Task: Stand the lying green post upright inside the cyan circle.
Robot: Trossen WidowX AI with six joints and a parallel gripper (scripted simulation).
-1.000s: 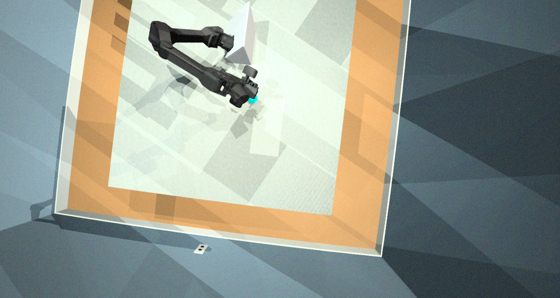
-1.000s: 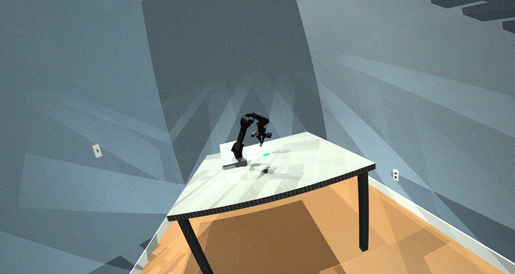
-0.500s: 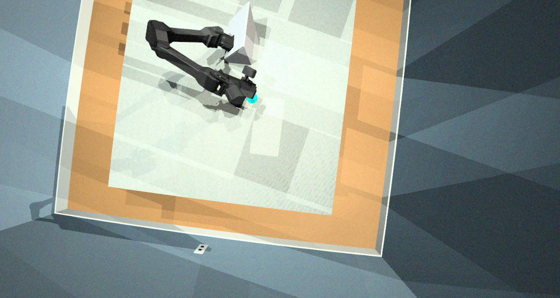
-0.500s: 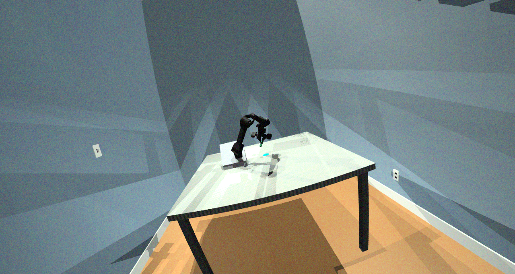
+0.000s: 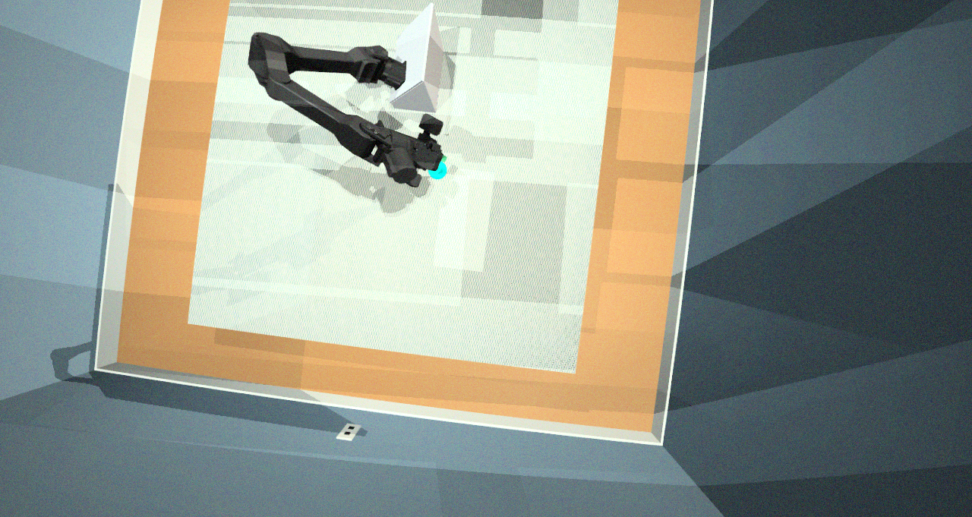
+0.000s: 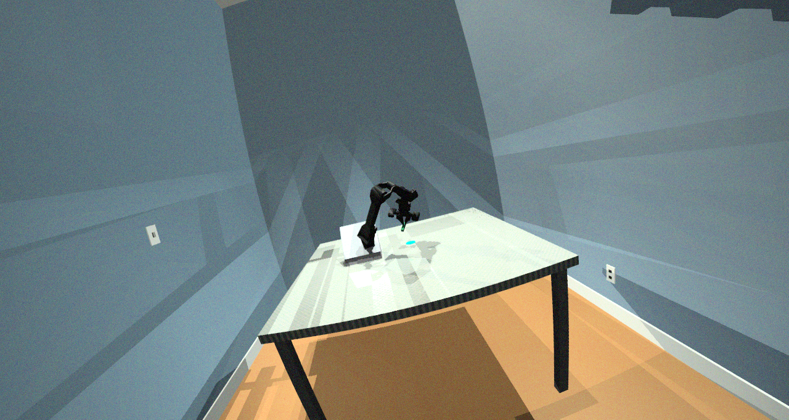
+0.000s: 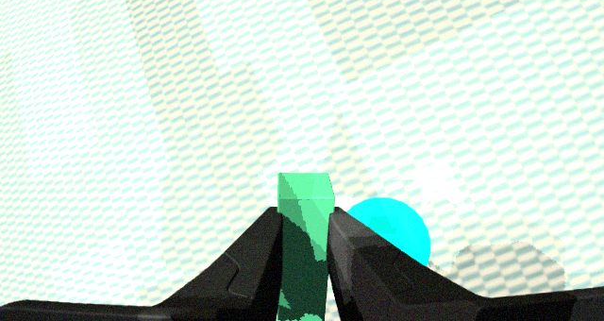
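Now: the cyan circle 12 cm below my gripper tip, 3 cm to the right of it and 1 cm ahead of it. Also, from my gripper tip: green post 1 cm to the right, 1 cm below, 1 cm behind.
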